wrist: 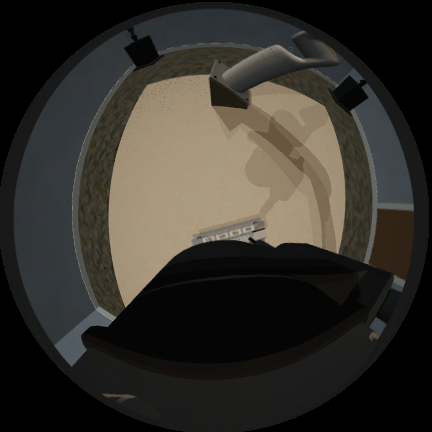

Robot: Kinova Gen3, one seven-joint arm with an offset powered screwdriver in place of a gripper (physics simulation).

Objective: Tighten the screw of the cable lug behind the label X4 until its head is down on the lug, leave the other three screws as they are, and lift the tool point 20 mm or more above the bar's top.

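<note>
The grey bar lies on the table at the lower middle of the wrist view, with a row of white labels. Their print is too small to read for sure, so I cannot tell which one is X4. The rightmost label is beside a thin red mark. My screwdriver's dark tip shows at the bar's right part, just behind that rightmost label. Its height over the bar and any contact with a screw cannot be made out. The black tool body hides most of the lugs and screws. The screw heads' heights are not visible.
The arm's grey base link rises from a dark mounting block at the top, with the arm's shadow across the tan table. Two black stands are near the table's far corners. A brown panel is at the right.
</note>
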